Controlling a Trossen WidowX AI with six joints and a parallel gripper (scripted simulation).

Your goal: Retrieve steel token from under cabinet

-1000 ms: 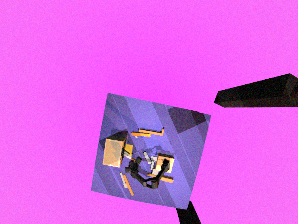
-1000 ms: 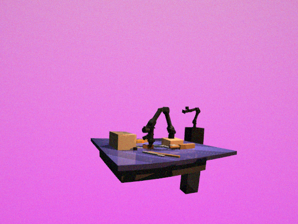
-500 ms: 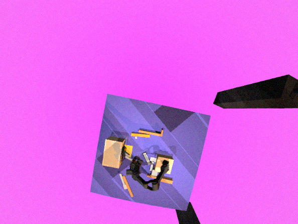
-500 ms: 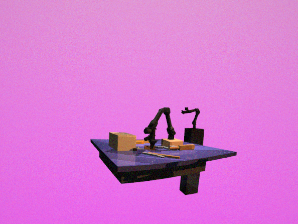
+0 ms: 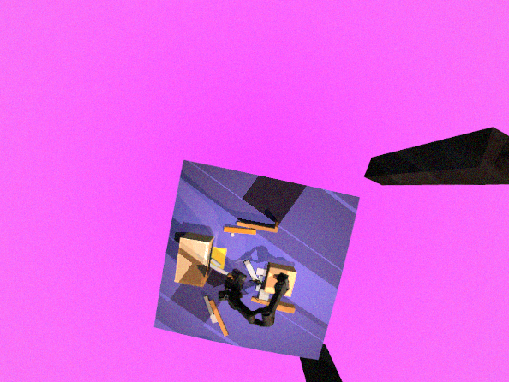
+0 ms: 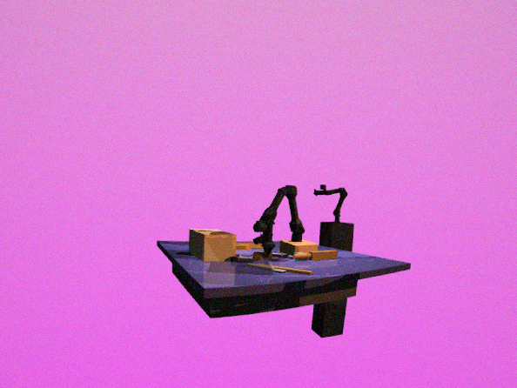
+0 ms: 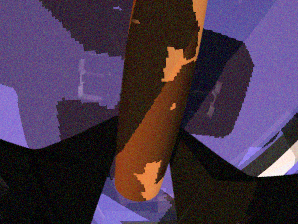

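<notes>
Now: gripper tip 6 cm past the grey bar and 11 cm to the left of it. From my gripper tip the other things lie so: orange stick 2 cm ahead, 33 cm to the left; then small white piece 19 cm ahead, 6 cm to the right; then orange block 28 cm behind, 7 cm to the left, 2 cm above.
</notes>
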